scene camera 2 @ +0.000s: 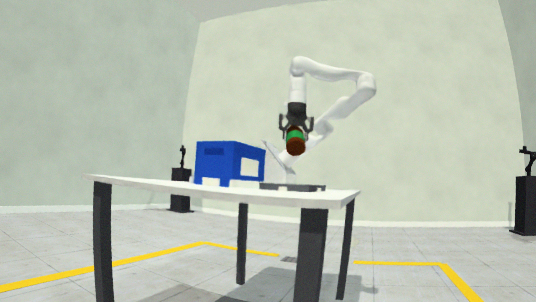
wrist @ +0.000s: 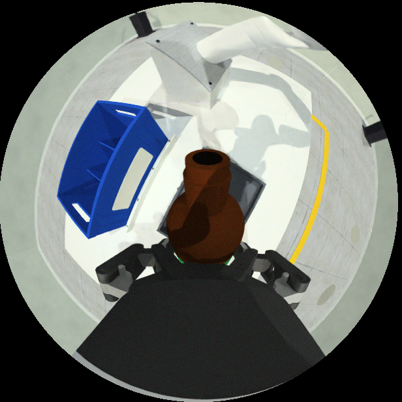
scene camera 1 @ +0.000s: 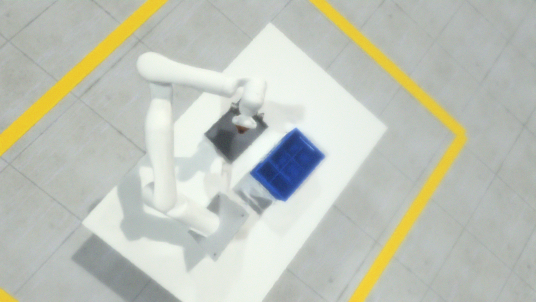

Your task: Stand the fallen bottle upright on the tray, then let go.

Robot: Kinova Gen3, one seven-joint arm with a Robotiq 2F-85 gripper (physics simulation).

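Seen in the pictures: gripper, fingertip midpoint: [scene camera 2: 295, 141]; arm's base, link origin: [scene camera 2: 283, 161] [scene camera 1: 210, 224].
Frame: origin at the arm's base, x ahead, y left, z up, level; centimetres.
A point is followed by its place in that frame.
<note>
A brown bottle with a green band [scene camera 1: 241, 129] @(z 12.6, x 36.6, y 15.6 cm) [scene camera 2: 295, 141] @(z 3.5, x 48.5, y 20.0 cm) [wrist: 206, 220] is held in the air above the dark grey tray [scene camera 1: 231, 151] @(z -14.2, x 30.6, y 13.6 cm) [scene camera 2: 292, 187] @(z -13.3, x 52.8, y 20.9 cm) [wrist: 251, 194]. It is tilted; its base faces scene camera 2 and somewhat downward, and its open neck points towards the arm's base in the wrist view. My gripper [scene camera 2: 295, 134] @(z 4.2, x 43.5, y 18.4 cm) [wrist: 204, 244] is shut on the bottle around the green band, with a clear gap between bottle and tray in scene camera 2. The fingertips are partly hidden behind the bottle in the wrist view.
A tall blue divided bin [scene camera 1: 285, 195] @(z -2.1, x 29.8, y -17.8 cm) [scene camera 2: 215, 170] @(z -8.7, x 55.0, y -9.4 cm) [wrist: 105, 212] stands on the white table [scene camera 1: 325, 110] @(z -14.7, x 79.4, y -9.5 cm) [scene camera 2: 150, 184] @(z -15.0, x 95.9, y -4.5 cm) beside the tray. The arm's grey mounting plate [scene camera 1: 231, 220] @(z 6.1, x 7.1, y -4.9 cm) [wrist: 182, 42] is on the neck side of the bottle.
</note>
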